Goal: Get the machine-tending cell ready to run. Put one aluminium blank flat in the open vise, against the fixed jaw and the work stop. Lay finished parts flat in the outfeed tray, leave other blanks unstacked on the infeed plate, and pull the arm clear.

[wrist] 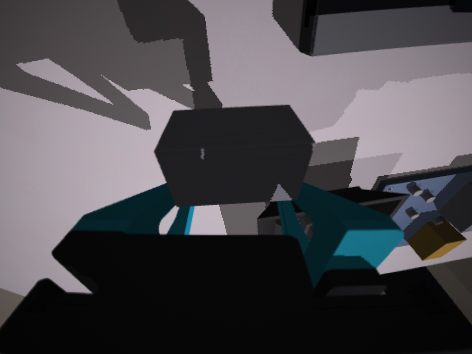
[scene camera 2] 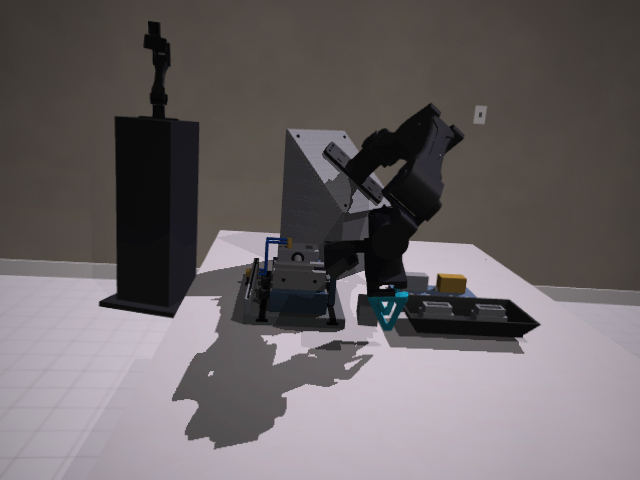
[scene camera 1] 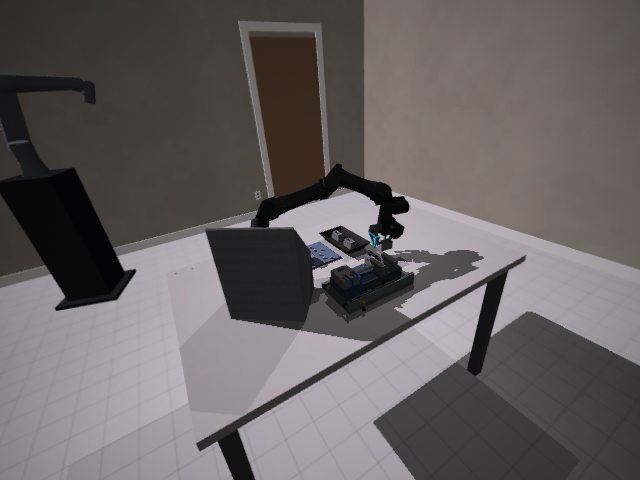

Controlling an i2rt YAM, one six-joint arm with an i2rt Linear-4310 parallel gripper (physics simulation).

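Seen in the pictures: gripper, fingertip midpoint: (wrist: 236, 177) (scene camera 2: 386, 322) (scene camera 1: 379, 246); arm's base, link origin: (scene camera 2: 353, 173) (scene camera 1: 258, 242).
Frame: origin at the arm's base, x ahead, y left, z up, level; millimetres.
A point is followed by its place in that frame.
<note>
My gripper (scene camera 1: 378, 243) @[z -207, x 516, y 181 mm] (scene camera 2: 387, 324) @[z -207, x 516, y 181 mm] (wrist: 236, 177) @[z -207, x 516, y 181 mm], with cyan fingers, is shut on a grey aluminium blank (scene camera 1: 385, 243) @[z -169, x 522, y 131 mm] (scene camera 2: 366, 310) @[z -176, x 557, y 150 mm] (wrist: 235, 155) @[z -167, x 530, y 135 mm]. It holds the blank low over the table, between the vise and the outfeed tray in scene camera 2. The vise (scene camera 1: 368, 277) @[z -183, x 370, y -65 mm] (scene camera 2: 299, 281) @[z -166, x 479, y 5 mm] stands on a dark base; the gap between its jaws is hidden in scene camera 2. Two finished parts (scene camera 2: 436, 308) @[z -200, x 414, y 262 mm] (scene camera 2: 489, 311) @[z -201, x 381, y 360 mm] lie apart in the black outfeed tray (scene camera 2: 465, 326) @[z -216, x 446, y 318 mm]. A grey blank (scene camera 2: 416, 282) @[z -214, x 205, y 207 mm] and a yellow block (scene camera 2: 451, 283) @[z -212, x 179, y 284 mm] (wrist: 434, 241) @[z -210, x 183, y 273 mm] are on the blue infeed plate (scene camera 1: 326, 252) @[z -235, x 282, y 253 mm] (wrist: 430, 190) @[z -235, x 262, y 195 mm].
A large grey slanted housing (scene camera 1: 263, 273) @[z -50, x 6, y -121 mm] (scene camera 2: 320, 180) @[z -9, x 152, y -51 mm] stands behind the vise in scene camera 2. Blue tubes (scene camera 2: 266, 255) @[z -167, x 324, y -119 mm] rise at the vise's side. The forearm and wrist hang close beside the vise. A dark pedestal (scene camera 1: 67, 232) (scene camera 2: 142, 211) with another arm stands off the table.
</note>
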